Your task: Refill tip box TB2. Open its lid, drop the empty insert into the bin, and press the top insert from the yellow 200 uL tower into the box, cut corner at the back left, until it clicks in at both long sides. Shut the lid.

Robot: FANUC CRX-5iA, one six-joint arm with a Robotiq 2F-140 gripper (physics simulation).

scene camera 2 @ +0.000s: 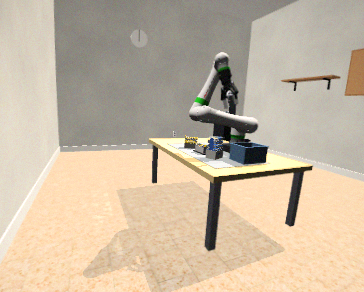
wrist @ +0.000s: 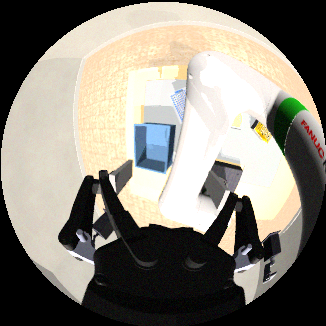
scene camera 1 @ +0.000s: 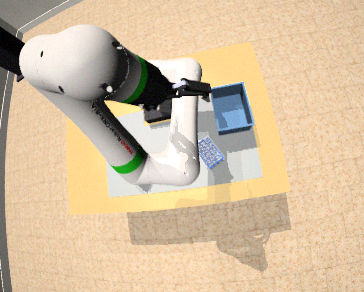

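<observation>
My gripper point(scene camera 1: 206, 94) point(scene camera 2: 229, 97) point(wrist: 169, 173) is open and empty, high above the table and apart from the task's objects. The yellow tower point(scene camera 2: 190, 141) point(wrist: 262, 131) stands at the far end of the mat in scene view 2; the arm hides it in scene view 1. Tip box TB2 point(scene camera 2: 201, 148) is small and dim between the yellow and blue towers in scene view 2; its lid and insert cannot be made out. The arm hides the box in scene view 1. The blue bin point(scene camera 1: 246, 100) point(scene camera 2: 242, 154) point(wrist: 141, 150) stands upright; its visible inside shows no insert.
A blue tower point(scene camera 1: 210, 151) point(scene camera 2: 215, 145) point(wrist: 179, 103) stands on the grey mat point(scene camera 1: 245, 172), near the bin. The arm's lower links pass over the table point(scene camera 1: 90, 200). The dark base plate point(scene camera 1: 159, 114) point(wrist: 232, 172) lies behind the mat. A wall shelf point(scene camera 2: 310, 79) is at the right.
</observation>
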